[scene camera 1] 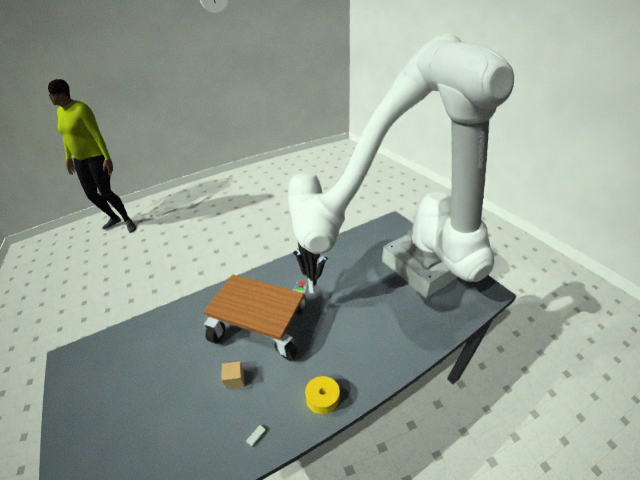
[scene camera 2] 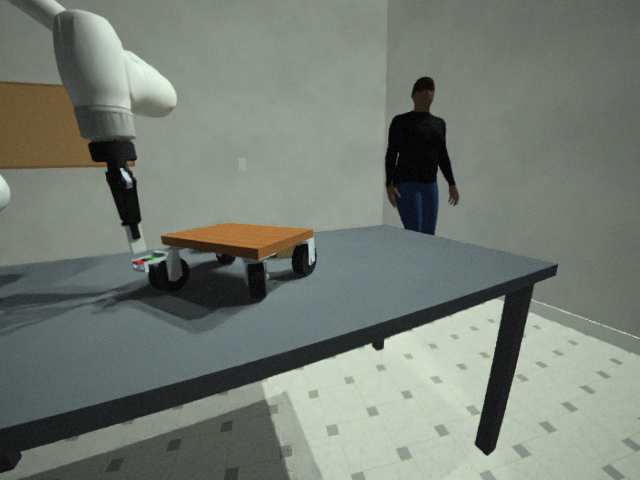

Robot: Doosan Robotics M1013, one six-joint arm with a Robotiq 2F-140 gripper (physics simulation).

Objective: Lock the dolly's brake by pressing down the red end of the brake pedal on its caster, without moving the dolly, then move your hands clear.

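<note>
The dolly with a brown wooden deck stands on its casters on the table. The brake pedal sticks out from the caster at the corner nearest the arm. Its red end and a green patch show. My gripper is shut and empty, pointing down. Its pale fingertips are close beside the red end in the scene camera 1 view and appear just above and behind the pedal in the scene camera 2 view. Whether they touch it I cannot tell.
On the table are a tan cube, a yellow ring-shaped spool and a small white block. A person in a yellow top and one in a black top stand beyond the table.
</note>
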